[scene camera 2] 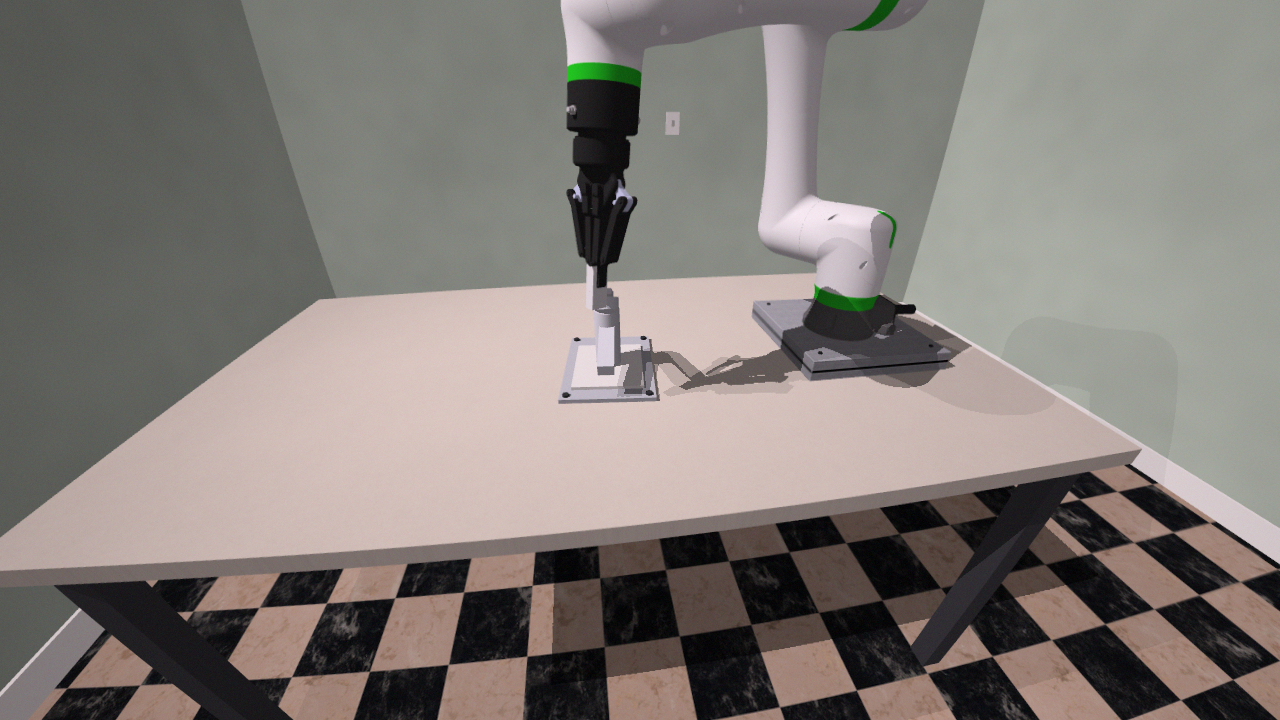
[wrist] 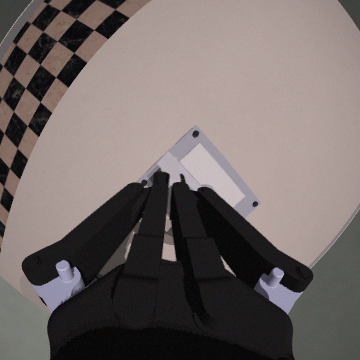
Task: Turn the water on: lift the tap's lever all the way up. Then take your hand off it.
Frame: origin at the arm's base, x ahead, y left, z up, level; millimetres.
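Seen in the pictures: gripper, fingertip midpoint: (scene camera 2: 596, 307) (wrist: 168, 167); arm's base, origin of the base link: (scene camera 2: 837, 325).
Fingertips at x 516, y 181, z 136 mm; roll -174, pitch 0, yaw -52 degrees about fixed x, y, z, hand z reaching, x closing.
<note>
Pixels of each thing's middle, then the offset from my fingertips to it. "*": a spot on its surface instead. Level surfaces: height alone.
- tap, surface spot: (scene camera 2: 606, 344) * dz -90, dx -13, dy -51 mm
- square plate, surface spot: (scene camera 2: 565, 387) * dz -171, dx +65, dy -46 mm
- beige table, its level: dz -179 mm
The tap (scene camera 2: 606, 344) (wrist: 170, 162) is pale grey and stands on a square plate (scene camera 2: 565, 387) (wrist: 187, 137) with dark screws at its corners. Its lever (scene camera 2: 590, 288) shows in the scene view as a light bar that points steeply up, close to the left side of the fingertips. My gripper (scene camera 2: 601, 275) (wrist: 168, 167) is shut with nothing between its fingers. It points down at the top of the tap, and its tips are right beside the lever. Whether they touch it I cannot tell. In the wrist view the fingers hide much of the tap.
The plate lies on a beige table (scene camera 2: 384, 429) (wrist: 225, 75). The robot's base (scene camera 2: 881, 358) stands at the table's right rear, with the arm arching over from it. Walls rise behind and at both sides, and a checkered floor (scene camera 2: 635, 608) (wrist: 45, 55) shows below.
</note>
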